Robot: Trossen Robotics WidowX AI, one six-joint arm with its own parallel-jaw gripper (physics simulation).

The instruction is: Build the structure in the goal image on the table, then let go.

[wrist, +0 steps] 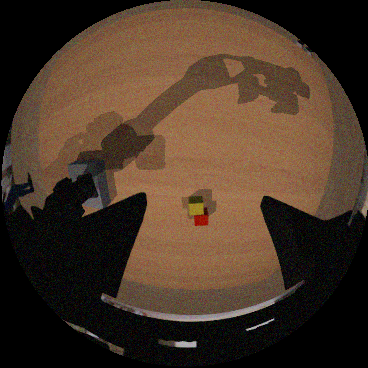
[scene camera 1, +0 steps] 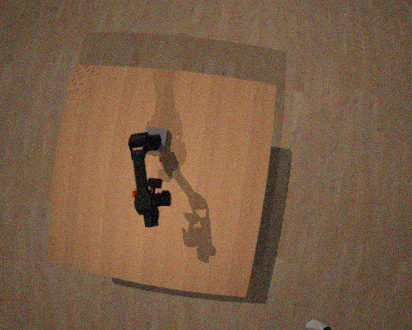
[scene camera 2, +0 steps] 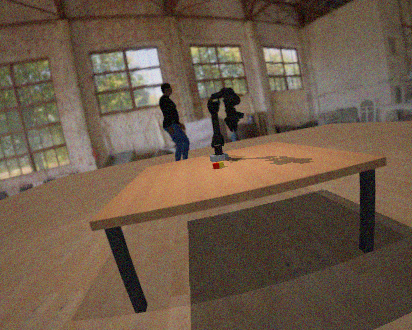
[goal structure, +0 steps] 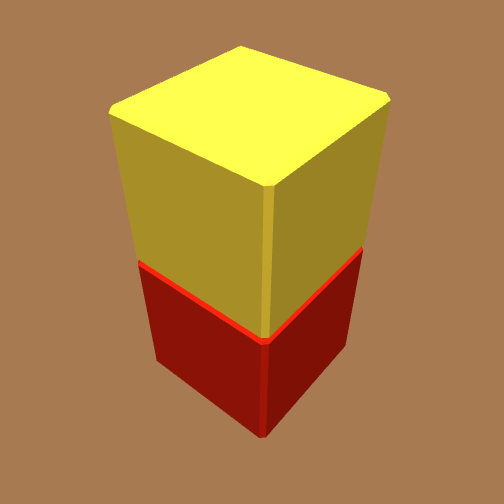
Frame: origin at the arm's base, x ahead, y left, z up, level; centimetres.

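Seen in the pictures: gripper, fingertip midpoint: (wrist: 207,200) (scene camera 2: 233,132); arm's base at its link origin: (wrist: 86,185) (scene camera 1: 154,142) (scene camera 2: 219,154).
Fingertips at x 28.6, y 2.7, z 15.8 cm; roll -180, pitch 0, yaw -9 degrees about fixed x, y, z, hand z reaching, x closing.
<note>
Offsets run from my fingertips to a thing's top centre. Level surfaces: height alone.
A red block @(dz -16.8, dx -0.5, dy -15.5 cm) (scene camera 1: 134,194) (scene camera 2: 216,166) (wrist: 201,220) and a yellow block @(dz -16.8, dx -1.4, dy -12.0 cm) (scene camera 2: 221,164) (wrist: 196,209) lie side by side on the table @(dz -20.1 cm) (scene camera 1: 90,225) (scene camera 2: 150,195) (wrist: 240,165), touching or almost touching. In scene camera 1 the arm hides the yellow block and part of the red one. My gripper (wrist: 207,200) is open and empty, high above the table and pointing down. In the wrist view both blocks show between its widely spread fingers, far below them. In scene camera 2 the gripper (scene camera 2: 234,130) is small and dark, and its fingers are hard to make out.
The arm's grey base (scene camera 1: 164,134) (scene camera 2: 219,157) (wrist: 102,192) stands on the table close to the blocks. Shadows of the arm fall across the table top. A person (scene camera 2: 170,112) in a dark top and blue trousers stands beyond the table.
</note>
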